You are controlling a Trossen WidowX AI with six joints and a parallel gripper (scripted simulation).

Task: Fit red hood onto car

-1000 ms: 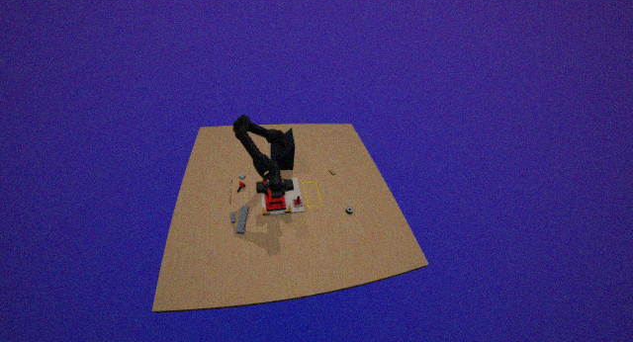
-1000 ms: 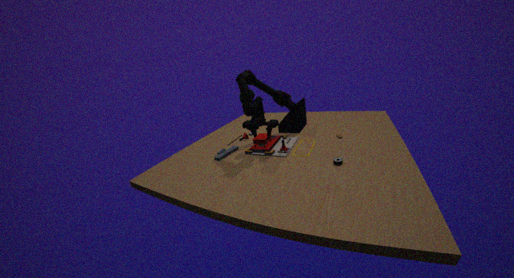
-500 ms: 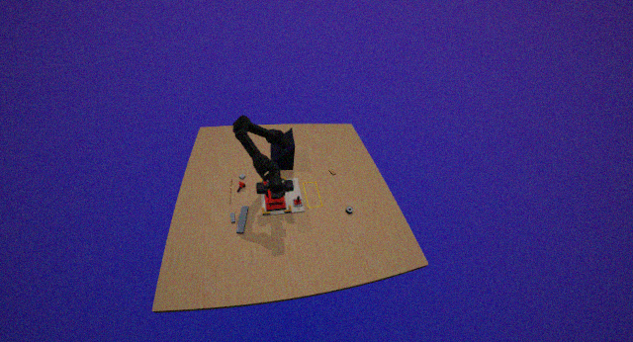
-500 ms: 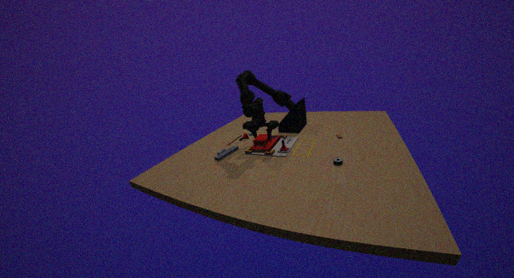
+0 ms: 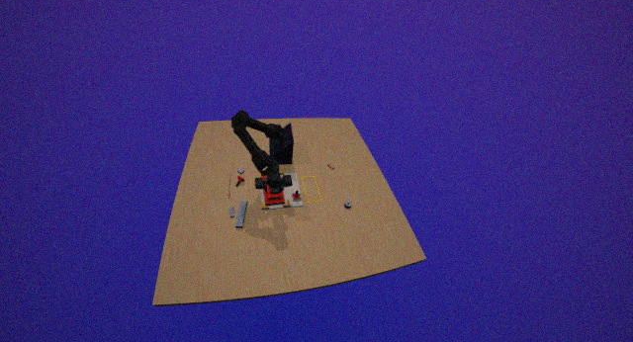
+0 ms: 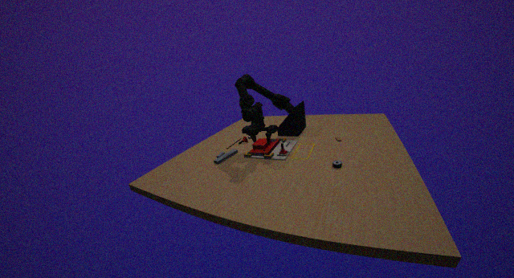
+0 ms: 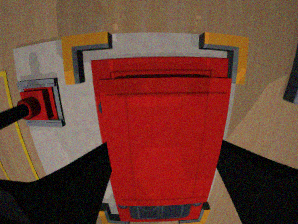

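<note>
My gripper tip is 40 mm past the white jig, 30 mm to the right of it and 30 mm above it. Also, from my gripper tip: grey bar 180 mm to the right, 100 mm ahead, 40 mm below; then red hood 10 mm above; then thin rod 250 mm to the right, 100 mm behind, 40 mm below.
</note>
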